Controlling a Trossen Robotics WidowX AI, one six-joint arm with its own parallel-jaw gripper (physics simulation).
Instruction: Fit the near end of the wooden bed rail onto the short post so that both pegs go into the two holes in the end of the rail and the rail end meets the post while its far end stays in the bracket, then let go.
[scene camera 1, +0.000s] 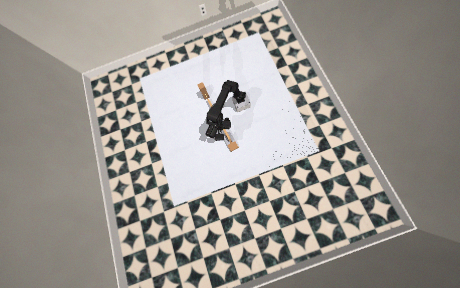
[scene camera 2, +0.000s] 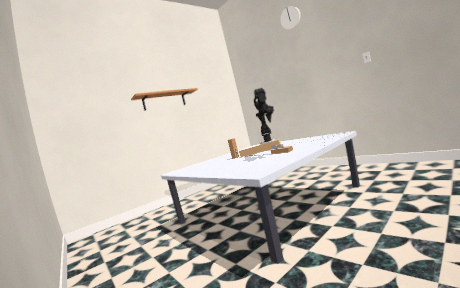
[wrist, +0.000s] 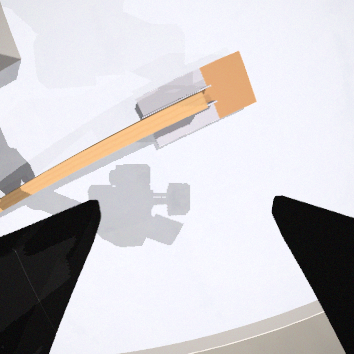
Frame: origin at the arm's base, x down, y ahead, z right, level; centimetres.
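Seen in the pictures: gripper, fingertip midpoint: (scene camera 1: 220, 130) (scene camera 2: 267, 123) (wrist: 187, 206); arm's base, link origin: (scene camera 1: 240, 99) (scene camera 2: 268, 140).
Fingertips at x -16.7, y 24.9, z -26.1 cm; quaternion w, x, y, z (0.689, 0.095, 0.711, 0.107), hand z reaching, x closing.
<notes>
Pixels of each thing's top centre, then the offset from my fingertips to it. "spot": a spot on its surface instead. Level surfaces: height alone.
- upright post, surface spot: (scene camera 1: 202, 87) spot: dx +6.9, dy +2.4, dz +42.8 cm
- low orange-brown block, top centre: (wrist: 197, 98) (scene camera 2: 281, 147) (scene camera 1: 230, 141) dx +21.1, dy -4.1, dz -5.1 cm
- bracket, surface spot: (wrist: 167, 96) spot: dx +20.9, dy -5.6, dz -1.1 cm
- white table, surface height: dx +24.7 cm
The wooden rail (scene camera 1: 209, 102) (scene camera 2: 257, 148) (wrist: 125, 137) runs between an upright post (scene camera 1: 202, 87) (scene camera 2: 232, 147) and a low orange-brown block (scene camera 1: 233, 146) (scene camera 2: 282, 150) (wrist: 228, 86). In the wrist view, the rail end at the block lies between the pale grey plates of the bracket (wrist: 167, 96). The rail's other end is close to the post; pegs, holes and any gap there are too small to tell. My gripper (scene camera 1: 223, 130) (scene camera 2: 270, 115) (wrist: 187, 206) is open and empty, above the table on the block's side of the rail's middle. In the wrist view the rail runs beyond the fingertips, not between them.
The arm's grey base (scene camera 1: 242, 104) (wrist: 6, 50) stands on the white table (scene camera 1: 180, 170) (scene camera 2: 215, 172) (wrist: 300, 150), to one side of the rail. My arm (scene camera 1: 220, 104) (scene camera 2: 261, 102) hides the rail's middle in scene camera 1. Arm shadows fall on the table.
</notes>
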